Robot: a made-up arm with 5 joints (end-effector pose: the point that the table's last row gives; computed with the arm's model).
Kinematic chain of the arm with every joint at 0, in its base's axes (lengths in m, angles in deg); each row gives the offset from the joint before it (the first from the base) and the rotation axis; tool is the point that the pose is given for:
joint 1: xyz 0 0 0.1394 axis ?
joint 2: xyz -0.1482 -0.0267 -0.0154 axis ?
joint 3: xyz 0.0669 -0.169 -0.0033 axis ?
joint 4: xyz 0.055 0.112 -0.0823 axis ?
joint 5: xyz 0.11 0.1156 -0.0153 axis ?
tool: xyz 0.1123 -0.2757 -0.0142
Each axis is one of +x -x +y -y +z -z.
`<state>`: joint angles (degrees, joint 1 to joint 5).
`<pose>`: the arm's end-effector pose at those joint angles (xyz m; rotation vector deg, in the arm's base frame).
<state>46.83 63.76 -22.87 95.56 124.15</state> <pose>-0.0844 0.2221 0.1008 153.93 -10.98 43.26</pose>
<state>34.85 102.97 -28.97 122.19 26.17</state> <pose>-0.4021 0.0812 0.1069 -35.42 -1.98 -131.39</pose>
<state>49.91 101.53 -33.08 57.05 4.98</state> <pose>-0.2827 0.3527 0.1337 31.98 -5.03 152.86</pose>
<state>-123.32 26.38 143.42 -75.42 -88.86</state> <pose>-0.0345 -0.0529 -0.0562 -5.68 86.14 85.06</pose>
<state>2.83 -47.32 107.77 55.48 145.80</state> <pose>-0.0827 -0.3323 0.1717 -25.46 109.26 68.31</pose>
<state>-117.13 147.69 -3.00 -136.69 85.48</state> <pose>0.0386 -0.0456 0.0919 0.99 154.88 -15.58</pose>
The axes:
joint 1: +y
joint 2: +z
joint 3: +x
joint 4: +z
joint 5: -y

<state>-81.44 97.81 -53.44 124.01 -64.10</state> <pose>0.3908 0.1637 0.0485 140.95 -22.63 26.03</pose>
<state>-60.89 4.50 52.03 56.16 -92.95</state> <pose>0.1352 0.0529 0.2375 -43.37 3.75 59.92</pose>
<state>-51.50 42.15 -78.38 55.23 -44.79</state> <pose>0.3780 -0.0237 0.2593 -117.36 5.77 -10.89</pose>
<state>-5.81 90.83 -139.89 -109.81 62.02</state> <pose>0.0279 -0.1123 0.1264 -19.15 150.25 20.31</pose>
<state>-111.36 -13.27 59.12 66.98 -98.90</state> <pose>-0.0395 -0.0269 0.2957 -60.12 -50.37 32.92</pose>
